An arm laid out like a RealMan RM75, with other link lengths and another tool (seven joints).
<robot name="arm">
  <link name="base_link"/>
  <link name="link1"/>
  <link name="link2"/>
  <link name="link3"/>
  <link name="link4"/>
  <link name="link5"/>
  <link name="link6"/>
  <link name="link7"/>
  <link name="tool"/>
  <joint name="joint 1" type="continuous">
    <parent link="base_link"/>
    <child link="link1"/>
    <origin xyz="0 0 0.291" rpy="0 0 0"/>
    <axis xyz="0 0 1"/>
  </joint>
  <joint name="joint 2" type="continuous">
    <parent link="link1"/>
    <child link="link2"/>
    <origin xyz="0 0 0" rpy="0 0 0"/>
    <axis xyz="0 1 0"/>
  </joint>
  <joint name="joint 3" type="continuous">
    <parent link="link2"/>
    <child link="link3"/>
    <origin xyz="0 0 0.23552" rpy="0 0 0"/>
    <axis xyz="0 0 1"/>
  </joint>
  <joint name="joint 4" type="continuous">
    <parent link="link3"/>
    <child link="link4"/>
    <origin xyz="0 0 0" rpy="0 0 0"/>
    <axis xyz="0 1 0"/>
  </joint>
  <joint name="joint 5" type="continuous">
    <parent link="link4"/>
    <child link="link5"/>
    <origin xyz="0 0 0.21" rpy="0 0 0"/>
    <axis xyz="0 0 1"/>
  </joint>
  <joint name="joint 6" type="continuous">
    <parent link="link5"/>
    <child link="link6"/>
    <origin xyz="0 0 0" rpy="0 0 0"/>
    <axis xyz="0 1 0"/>
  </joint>
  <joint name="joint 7" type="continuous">
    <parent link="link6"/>
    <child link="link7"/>
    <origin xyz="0 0 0.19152" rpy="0 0 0"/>
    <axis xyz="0 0 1"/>
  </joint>
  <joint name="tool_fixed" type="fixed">
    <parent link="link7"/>
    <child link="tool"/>
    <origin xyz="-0.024 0.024 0.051" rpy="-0.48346 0 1.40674"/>
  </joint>
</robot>
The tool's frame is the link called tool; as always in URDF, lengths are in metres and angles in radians. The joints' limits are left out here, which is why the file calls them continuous.
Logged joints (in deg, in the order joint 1, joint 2, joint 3, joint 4, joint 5, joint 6, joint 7), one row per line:
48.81, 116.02, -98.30, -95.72, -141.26, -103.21, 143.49
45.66, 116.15, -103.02, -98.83, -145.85, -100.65, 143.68
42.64, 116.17, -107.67, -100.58, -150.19, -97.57, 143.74
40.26, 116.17, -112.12, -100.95, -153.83, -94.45, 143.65
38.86, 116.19, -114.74, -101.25, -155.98, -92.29, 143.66
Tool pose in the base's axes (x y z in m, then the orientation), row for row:
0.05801, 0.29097, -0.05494, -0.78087, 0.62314, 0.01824, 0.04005
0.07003, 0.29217, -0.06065, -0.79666, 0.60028, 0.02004, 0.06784
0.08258, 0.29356, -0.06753, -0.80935, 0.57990, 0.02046, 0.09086
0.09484, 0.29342, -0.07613, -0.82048, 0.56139, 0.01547, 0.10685
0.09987, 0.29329, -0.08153, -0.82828, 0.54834, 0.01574, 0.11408
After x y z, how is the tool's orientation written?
As a quaternion, x y z w.
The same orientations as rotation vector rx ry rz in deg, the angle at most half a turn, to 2 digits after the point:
-137.08, 109.39, 3.20
-137.52, 103.62, 3.46
-137.81, 98.74, 3.48
-138.41, 94.71, 2.61
-139.15, 92.12, 2.64

